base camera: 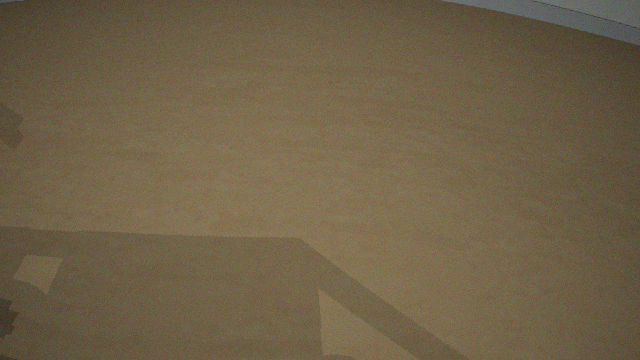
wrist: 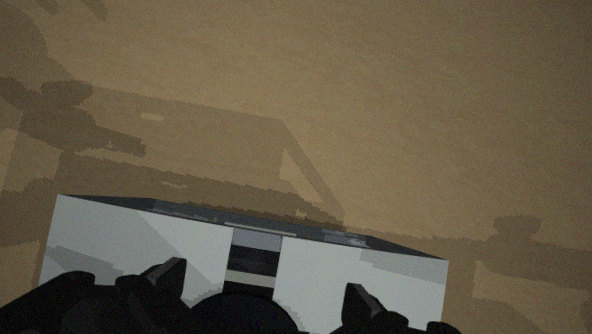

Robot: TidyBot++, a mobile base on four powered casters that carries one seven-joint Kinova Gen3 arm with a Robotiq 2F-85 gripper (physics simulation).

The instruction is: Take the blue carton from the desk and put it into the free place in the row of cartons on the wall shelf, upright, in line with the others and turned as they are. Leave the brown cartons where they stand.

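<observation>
My gripper [wrist: 264, 289] is open, its two black fingers wide apart above the robot's own base in the wrist view. The space between the fingertips holds no carton. The blue carton, the desk, the brown cartons and the wall shelf do not show in the base camera view or in the wrist view.
The light grey mobile base [wrist: 320, 265] fills the lower part of the wrist view. Brown floor [base camera: 320, 125] [wrist: 425, 100] lies around it, with shadows across it. A pale wall with a grey skirting [base camera: 560, 17] shows at the top right of the base camera view.
</observation>
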